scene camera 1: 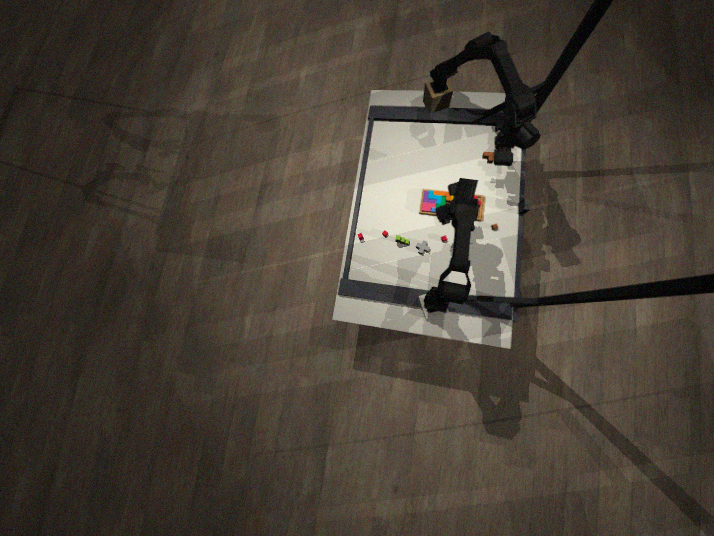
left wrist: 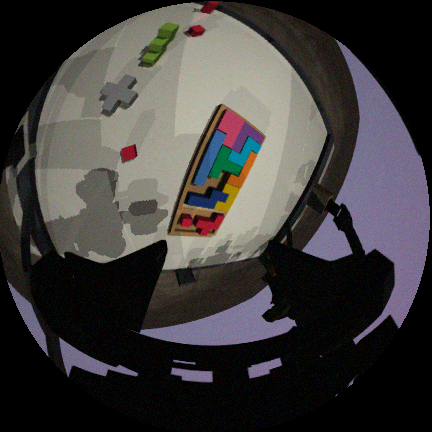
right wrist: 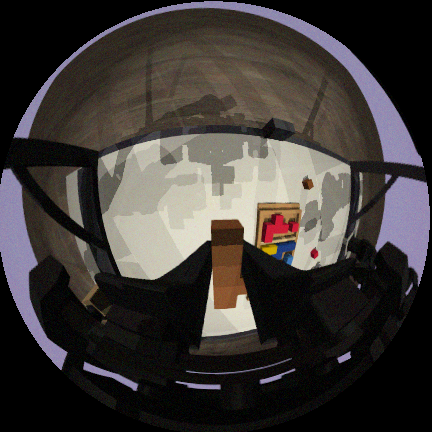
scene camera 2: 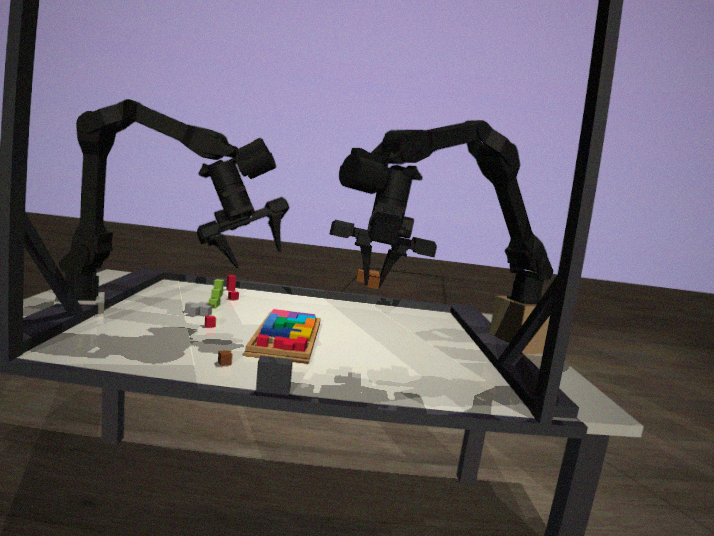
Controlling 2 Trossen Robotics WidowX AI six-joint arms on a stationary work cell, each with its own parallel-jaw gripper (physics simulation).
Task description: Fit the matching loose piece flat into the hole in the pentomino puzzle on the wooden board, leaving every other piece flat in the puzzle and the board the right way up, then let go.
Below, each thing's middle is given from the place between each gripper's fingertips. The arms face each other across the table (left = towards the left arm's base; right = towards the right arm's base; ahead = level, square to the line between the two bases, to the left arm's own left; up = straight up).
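My right hand is 150 mm above the wooden puzzle board (scene camera 2: pixel 251 350), 140 mm to the right of it and 150 mm short of it. Counted from my right hand, the tan box (scene camera 2: pixel 508 316) is 100 mm below, 220 mm ahead and 410 mm to the right, while the grey cross piece (left wrist: pixel 121 92) is 150 mm below, 280 mm ahead and 350 mm to the left.
As for my left hand, it is 150 mm above the wooden puzzle board, 10 mm short of it and 70 mm to the left of it. The tan box is 100 mm below my left hand, 80 mm ahead of it and 620 mm to the right of it. The grey cross piece is 150 mm below my left hand, 130 mm ahead of it and 140 mm to the left of it.
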